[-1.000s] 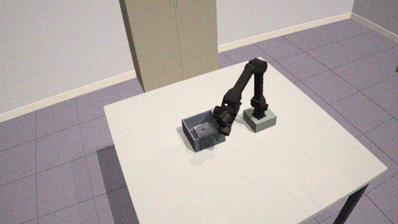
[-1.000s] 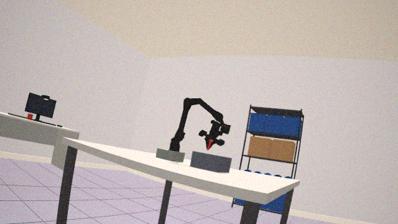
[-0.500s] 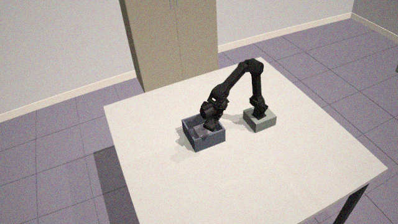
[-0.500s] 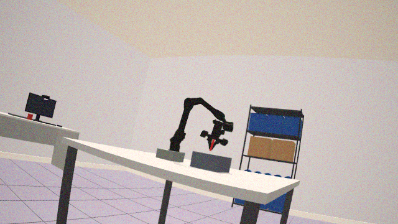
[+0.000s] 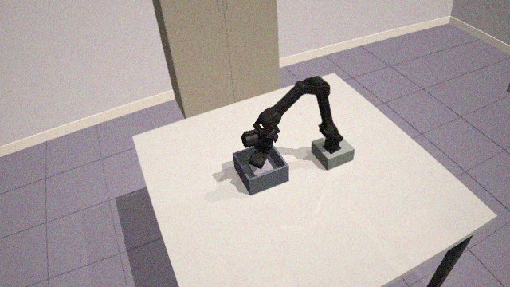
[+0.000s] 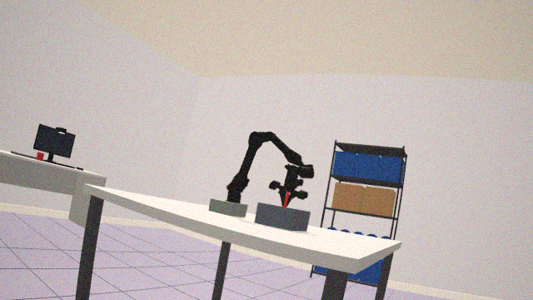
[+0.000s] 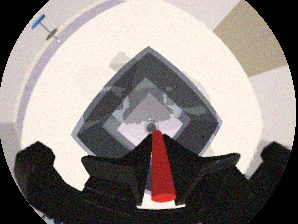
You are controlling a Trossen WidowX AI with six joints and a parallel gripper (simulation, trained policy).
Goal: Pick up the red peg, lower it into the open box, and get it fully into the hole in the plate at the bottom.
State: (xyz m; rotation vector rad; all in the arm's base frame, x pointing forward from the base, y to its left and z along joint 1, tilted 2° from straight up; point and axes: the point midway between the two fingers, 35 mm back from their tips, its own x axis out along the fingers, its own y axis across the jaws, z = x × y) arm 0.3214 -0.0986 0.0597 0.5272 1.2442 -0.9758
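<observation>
The red peg is 3 cm above my gripper tip and 1 cm to the left of it. The rest, counted from my gripper tip: light plate 5 cm below; grey box 7 cm below.
</observation>
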